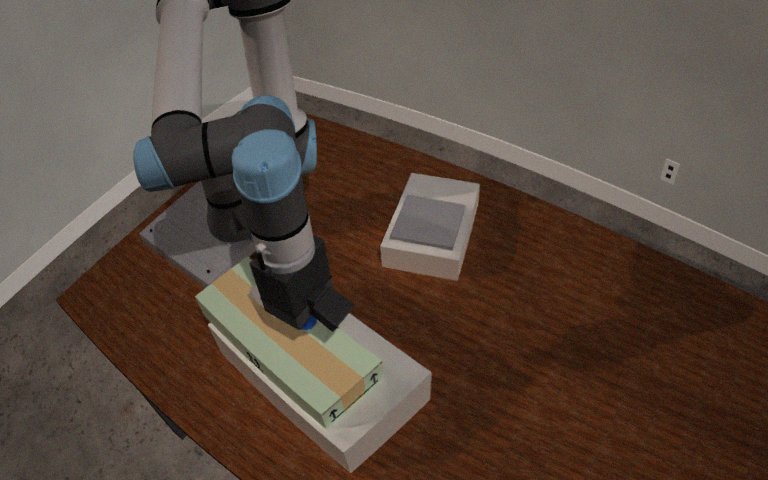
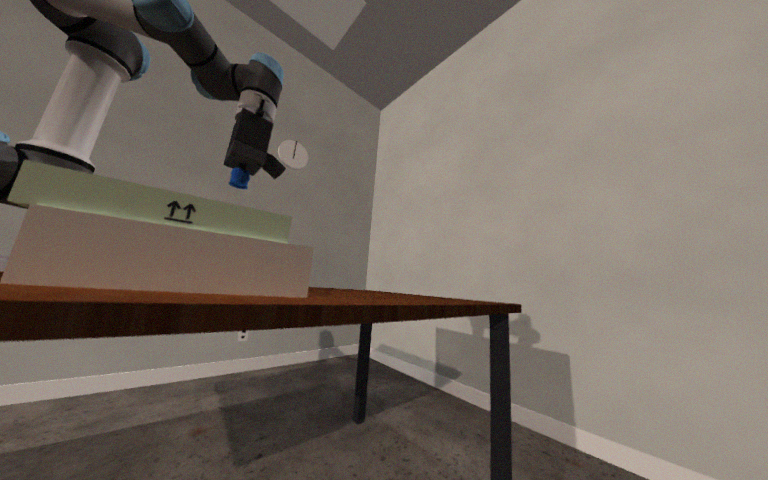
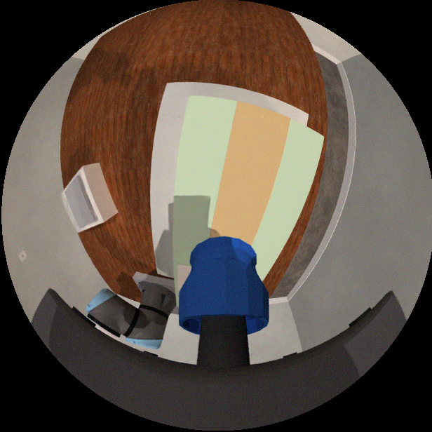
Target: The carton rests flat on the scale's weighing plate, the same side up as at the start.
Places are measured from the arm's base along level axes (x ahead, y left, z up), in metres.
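Pixels of known places: hand, its tool point: (image 2: 238,185); arm's base, origin of its link: (image 1: 238,218).
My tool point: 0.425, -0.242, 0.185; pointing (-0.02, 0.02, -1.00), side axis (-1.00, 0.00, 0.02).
Note:
For each thing: its top centre in the pictures, then the offset to it from my tool point, as dx, dy, dz. Level surfaces: height alone.
- carton, centre of its top: (image 1: 278,327) (image 2: 191,204) -0.066, -0.003, -0.063
- white block, centre of its top: (image 1: 310,349) (image 2: 209,239) -0.026, +0.015, -0.120
- white housing, centre of its top: (image 1: 433,206) -0.028, +0.443, -0.141
- grey weighing plate, centre of its top: (image 1: 429,219) -0.018, +0.404, -0.141
- brown table, height of its surface: dz -0.218
The carton (image 1: 294,346) (image 2: 243,219) (image 3: 256,165) is long and pale green with a tan tape strip along its top. It lies flat on a white block (image 1: 399,362) (image 2: 169,260) (image 3: 168,130), its printed arrows pointing up and one end jutting past the block. A label on its top is mostly hidden by the arm. The scale is a white housing (image 1: 419,262) (image 3: 103,194) with a grey weighing plate (image 1: 428,221) (image 3: 81,201), which is bare. My gripper, a blue suction cup (image 1: 308,323) (image 2: 239,180) (image 3: 223,280), is off and holds nothing. It hangs above the carton with a gap between.
The brown table (image 1: 538,316) (image 2: 396,300) (image 3: 210,45) carries the block and the scale. The arm's grey base plate (image 1: 175,240) stands behind the carton's far end. Walls (image 1: 481,67) (image 2: 566,141) run behind the table. The scale stands apart from the block, nearer the back wall.

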